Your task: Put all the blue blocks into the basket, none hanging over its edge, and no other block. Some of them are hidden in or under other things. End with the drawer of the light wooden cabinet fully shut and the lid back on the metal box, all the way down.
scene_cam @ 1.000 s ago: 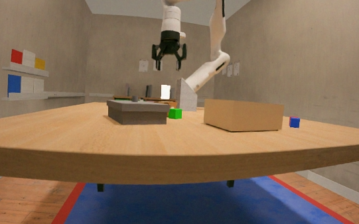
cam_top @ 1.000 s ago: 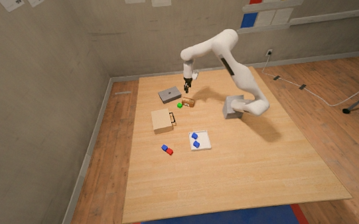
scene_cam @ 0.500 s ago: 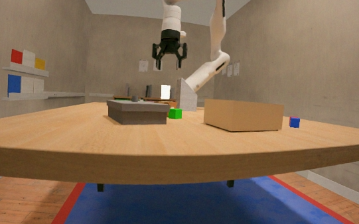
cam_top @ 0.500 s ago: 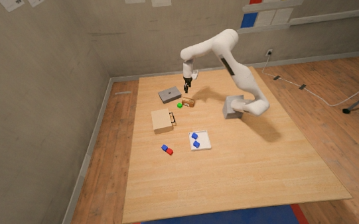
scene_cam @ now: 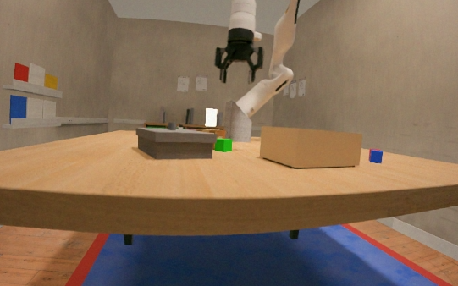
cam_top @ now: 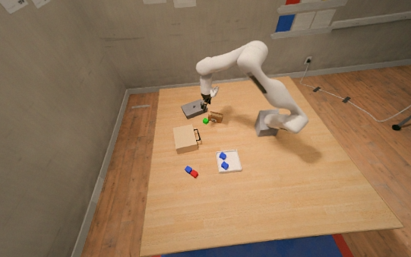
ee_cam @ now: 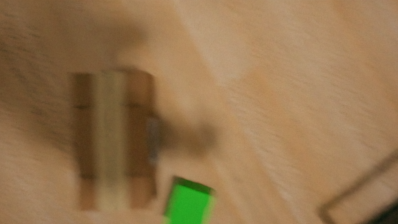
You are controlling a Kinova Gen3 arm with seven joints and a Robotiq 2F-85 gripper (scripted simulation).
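Now: hand 16 cm short of the red block, 39 cm to the right of it and 18 cm above it. From my hand the other things lie so: brown cardboard box: 7 cm behind, 5 cm to the right, 16 cm below; grey lid: 8 cm ahead, 18 cm to the right, 15 cm below; green block: 1 cm ahead, 3 cm to the right, 18 cm below.
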